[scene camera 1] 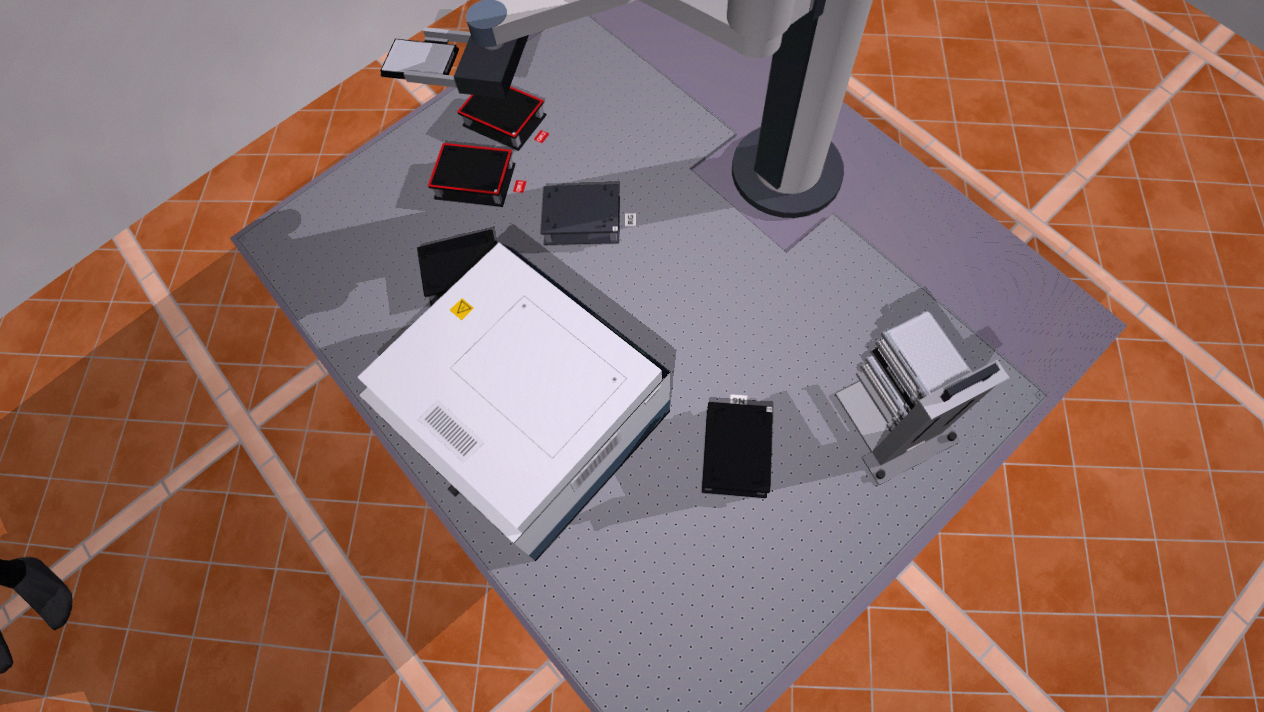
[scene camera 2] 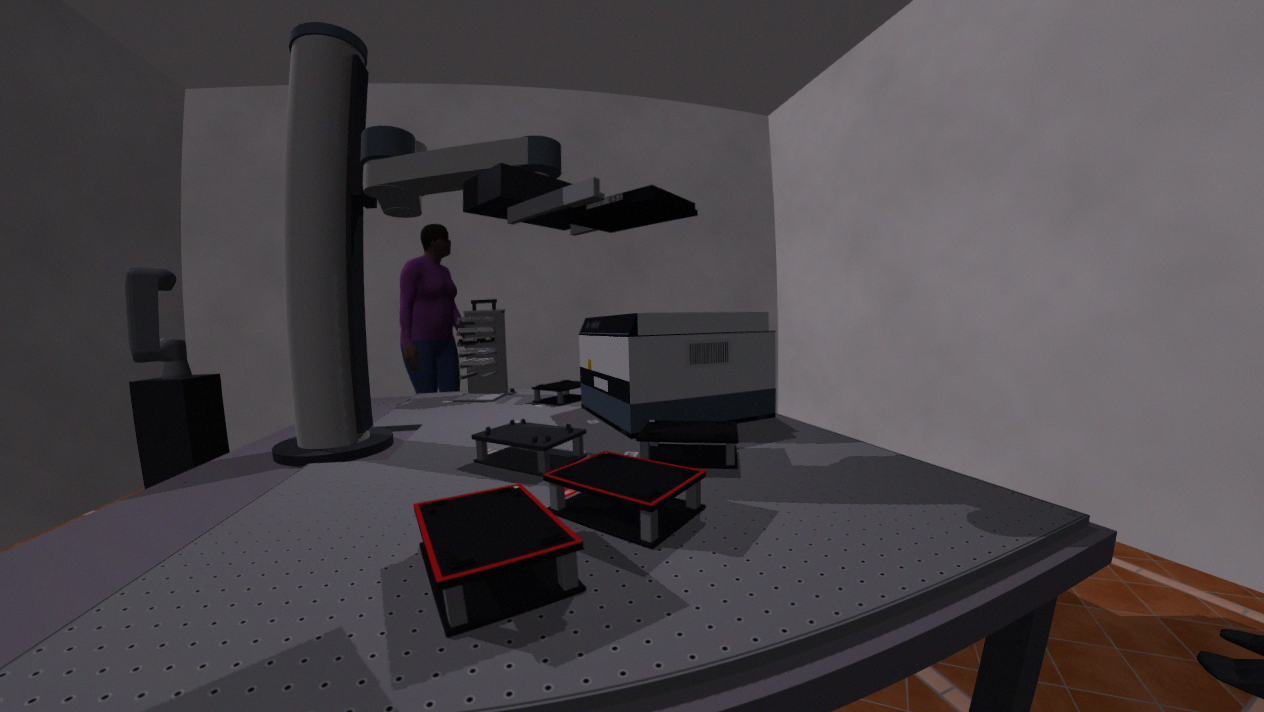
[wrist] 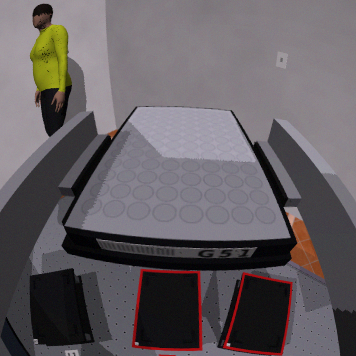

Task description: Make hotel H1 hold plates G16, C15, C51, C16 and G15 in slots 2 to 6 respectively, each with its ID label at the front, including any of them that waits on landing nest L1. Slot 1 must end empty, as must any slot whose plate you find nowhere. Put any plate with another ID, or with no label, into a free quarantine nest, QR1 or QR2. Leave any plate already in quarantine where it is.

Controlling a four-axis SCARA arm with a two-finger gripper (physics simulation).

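Frame: origin at the arm's base, x right, y back, z down, level; metres.
Where they show: gripper, fingertip midpoint: (scene camera 1: pixel 415 54) (scene camera 2: pixel 629 198) (wrist: pixel 182 126); arm's base, origin of the base link: (scene camera 1: pixel 786 171) (scene camera 2: pixel 335 448).
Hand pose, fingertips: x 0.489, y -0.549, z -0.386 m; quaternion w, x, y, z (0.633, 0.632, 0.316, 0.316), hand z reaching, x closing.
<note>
Each offset is from my fingertips to the centre of the thing.
My gripper (scene camera 1: pixel 428 58) (scene camera 2: pixel 590 210) (wrist: pixel 182 126) is shut on a plate {dx -0.002, dy +0.002, dz +0.015 m} (scene camera 1: pixel 415 58) (scene camera 2: pixel 650 208) (wrist: pixel 185 195), held level high above the far table corner. Its front label reads G51 in the wrist view. Below it, quarantine nests QR1 {dx -0.030, dy +0.009, dz +0.346 m} (scene camera 1: pixel 470 169) (scene camera 2: pixel 625 477) (wrist: pixel 168 310) and QR2 {dx +0.065, dy +0.166, dz +0.346 m} (scene camera 1: pixel 501 110) (scene camera 2: pixel 495 530) (wrist: pixel 260 315) show bare black tops with red rims. Landing nest L1 {dx -0.208, dy -0.151, dz +0.346 m} (scene camera 1: pixel 457 260) (scene camera 2: pixel 688 432) (wrist: pixel 54 307) shows no plate. Hotel H1 {dx -1.039, dy +0.256, dz +0.204 m} (scene camera 1: pixel 911 435) (scene camera 2: pixel 497 353) holds several stacked plates {dx -1.008, dy +0.274, dz +0.104 m} (scene camera 1: pixel 924 353); their IDs and slots cannot be read.
A large white instrument {dx -0.570, dy -0.248, dz +0.245 m} (scene camera 1: pixel 513 389) (scene camera 2: pixel 681 362) stands beside L1. A dark grey nest {dx -0.281, dy +0.119, dz +0.343 m} (scene camera 1: pixel 581 210) (scene camera 2: pixel 528 434) stands near QR1, and a black nest {dx -0.879, dy +0.000, dz +0.346 m} (scene camera 1: pixel 738 449) (scene camera 2: pixel 557 387) between the instrument and hotel. The arm's column (scene camera 1: pixel 809 106) (scene camera 2: pixel 322 238) rises from the table. People stand beyond it.
</note>
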